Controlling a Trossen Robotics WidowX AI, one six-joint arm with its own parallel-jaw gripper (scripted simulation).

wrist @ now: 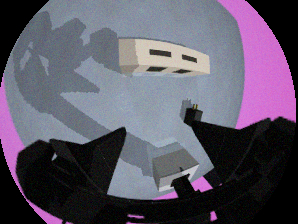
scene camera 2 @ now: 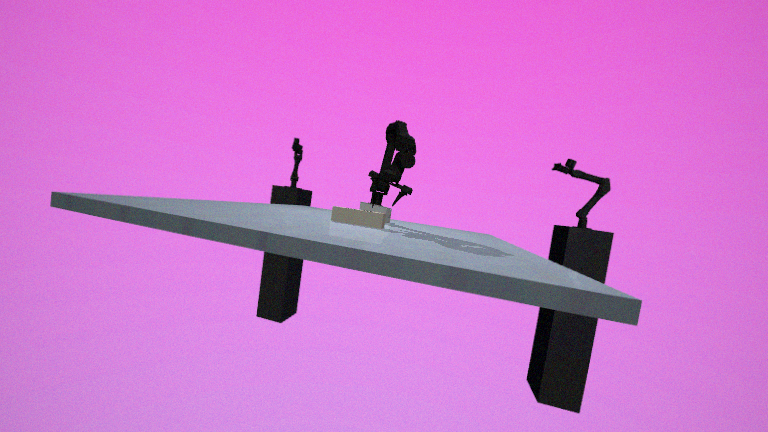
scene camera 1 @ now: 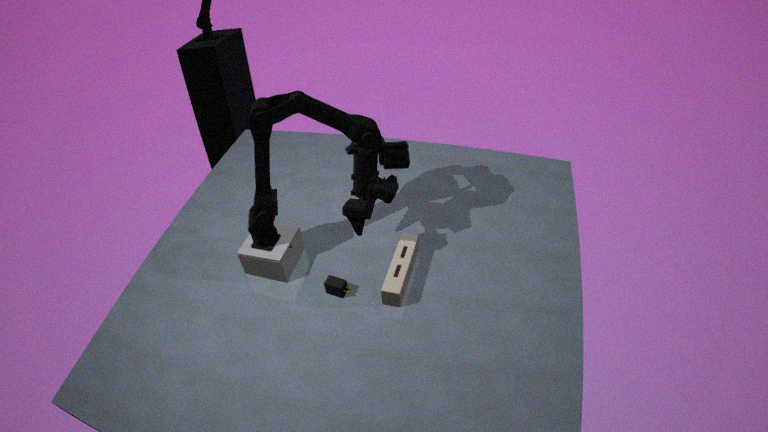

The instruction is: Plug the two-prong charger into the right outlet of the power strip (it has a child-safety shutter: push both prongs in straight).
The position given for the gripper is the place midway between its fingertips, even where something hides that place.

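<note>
There's the gripper (scene camera 1: 364, 226), and you'd find it in the wrist view (wrist: 158, 127) too; it's open and holds nothing.
</note>
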